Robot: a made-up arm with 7 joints. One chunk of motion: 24 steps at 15 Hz.
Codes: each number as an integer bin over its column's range. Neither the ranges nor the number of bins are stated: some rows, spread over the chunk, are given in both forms.
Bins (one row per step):
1: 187 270 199 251 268 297
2: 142 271 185 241 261 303
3: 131 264 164 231 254 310
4: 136 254 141 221 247 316
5: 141 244 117 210 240 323
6: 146 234 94 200 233 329
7: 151 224 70 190 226 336
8: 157 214 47 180 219 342
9: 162 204 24 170 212 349
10: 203 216 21 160 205 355
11: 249 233 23 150 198 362
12: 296 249 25 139 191 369
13: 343 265 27 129 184 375
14: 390 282 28 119 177 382
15: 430 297 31 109 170 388
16: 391 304 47 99 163 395
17: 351 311 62 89 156 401
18: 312 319 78 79 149 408
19: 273 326 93 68 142 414
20: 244 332 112 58 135 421
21: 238 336 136 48 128 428
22: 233 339 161 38 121 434
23: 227 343 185 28 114 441
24: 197 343 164 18 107 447
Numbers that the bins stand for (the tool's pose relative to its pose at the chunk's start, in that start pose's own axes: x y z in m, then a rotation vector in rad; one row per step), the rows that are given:
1: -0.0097 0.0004 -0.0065 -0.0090 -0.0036 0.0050
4: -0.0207 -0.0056 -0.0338 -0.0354 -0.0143 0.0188
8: -0.0162 -0.0204 -0.0779 -0.0715 -0.0286 0.0376
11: 0.0036 -0.0134 -0.0892 -0.0979 -0.0393 0.0521
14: 0.0340 0.0049 -0.0868 -0.1252 -0.0499 0.0666
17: 0.0256 0.0156 -0.0709 -0.1516 -0.0606 0.0804
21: 0.0012 0.0249 -0.0361 -0.1877 -0.0749 0.0999
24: -0.0076 0.0275 -0.0230 -0.2141 -0.0856 0.1137
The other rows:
2: -0.0194 0.0008 -0.0131 -0.0178 -0.0072 0.0094
3: -0.0218 -0.0018 -0.0230 -0.0266 -0.0108 0.0145
5: -0.0196 -0.0093 -0.0450 -0.0451 -0.0179 0.0239
6: -0.0186 -0.0130 -0.0559 -0.0539 -0.0214 0.0282
7: -0.0175 -0.0167 -0.0671 -0.0627 -0.0250 0.0333
9: -0.0151 -0.0241 -0.0887 -0.0803 -0.0321 0.0427
10: -0.0063 -0.0197 -0.0901 -0.0891 -0.0357 0.0470
12: 0.0137 -0.0074 -0.0883 -0.1076 -0.0428 0.0572
13: 0.0238 -0.0015 -0.0873 -0.1164 -0.0464 0.0615
15: 0.0426 0.0104 -0.0854 -0.1340 -0.0535 0.0709
16: 0.0342 0.0130 -0.0779 -0.1428 -0.0571 0.0760
18: 0.0172 0.0186 -0.0634 -0.1604 -0.0642 0.0854
19: 0.0088 0.0212 -0.0563 -0.1701 -0.0677 0.0898
20: 0.0025 0.0234 -0.0474 -0.1789 -0.0713 0.0948
22: 0.0002 0.0260 -0.0244 -0.1965 -0.0784 0.1042
23: -0.0011 0.0275 -0.0131 -0.2053 -0.0820 0.1093

